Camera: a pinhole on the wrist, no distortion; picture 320 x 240 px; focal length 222.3 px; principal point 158.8 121.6 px. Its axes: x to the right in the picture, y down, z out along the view. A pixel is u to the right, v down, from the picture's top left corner.
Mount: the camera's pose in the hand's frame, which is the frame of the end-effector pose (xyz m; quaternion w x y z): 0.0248 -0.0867 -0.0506 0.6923 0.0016 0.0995 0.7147
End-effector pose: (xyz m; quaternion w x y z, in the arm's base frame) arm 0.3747 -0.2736 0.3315 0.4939 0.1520 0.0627 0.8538
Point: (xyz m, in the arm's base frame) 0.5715 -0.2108 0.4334
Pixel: 31.6 209.3
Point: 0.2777 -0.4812 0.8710
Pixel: 287.7 167.9
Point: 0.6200 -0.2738 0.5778
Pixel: 94.6 216.5
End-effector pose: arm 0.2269 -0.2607 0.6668 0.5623 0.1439 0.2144 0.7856
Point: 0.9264 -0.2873 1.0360
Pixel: outside the picture
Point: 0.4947 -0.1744 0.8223
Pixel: 69.7 181.2
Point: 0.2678 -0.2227 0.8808
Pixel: 249.2 153.7
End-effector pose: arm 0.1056 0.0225 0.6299 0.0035 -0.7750 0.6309 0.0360
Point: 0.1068 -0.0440 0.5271
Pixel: 254.6 86.1
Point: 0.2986 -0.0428 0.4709
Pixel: 14.1 56.2
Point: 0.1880 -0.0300 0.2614
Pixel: 128.4 118.8
